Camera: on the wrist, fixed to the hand. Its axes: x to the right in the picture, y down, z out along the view.
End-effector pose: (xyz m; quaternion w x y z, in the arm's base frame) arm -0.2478 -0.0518 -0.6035 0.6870 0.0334 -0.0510 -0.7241
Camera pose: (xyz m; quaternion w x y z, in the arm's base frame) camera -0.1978 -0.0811 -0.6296 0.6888 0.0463 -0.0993 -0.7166
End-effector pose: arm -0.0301 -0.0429 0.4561 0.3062 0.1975 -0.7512 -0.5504
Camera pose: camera -0.0252 -0.0673 0.5145 0.2835 0.1923 -0.7832 -0.5189
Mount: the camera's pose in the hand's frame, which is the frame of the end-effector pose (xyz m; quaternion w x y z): 0.0260 0.0479 -0.0326 0.9987 0.0442 -0.0235 0.0074
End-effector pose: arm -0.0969 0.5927 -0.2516 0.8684 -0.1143 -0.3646 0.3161
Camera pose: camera -0.0823 0.6473 -0.2806 0.8614 -0.0710 -0.3697 0.3409
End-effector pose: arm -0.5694 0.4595 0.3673 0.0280 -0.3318 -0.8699 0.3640
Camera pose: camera -0.5535 0.5197 0.3550 0.0195 -0.3280 -0.8509 0.4100
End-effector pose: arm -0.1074 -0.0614 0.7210 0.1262 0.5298 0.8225 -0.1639
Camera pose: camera -0.0754 -0.0082 0.7344 0.1232 0.5369 0.8073 -0.2116
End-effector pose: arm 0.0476 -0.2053 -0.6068 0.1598 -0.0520 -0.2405 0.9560
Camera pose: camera 0.0154 -0.2222 -0.6589 0.1492 -0.0242 -0.2013 0.9678
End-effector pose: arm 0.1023 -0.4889 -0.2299 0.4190 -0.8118 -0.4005 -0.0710
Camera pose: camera 0.1609 -0.5133 -0.2272 0.4455 -0.7969 -0.4070 -0.0310
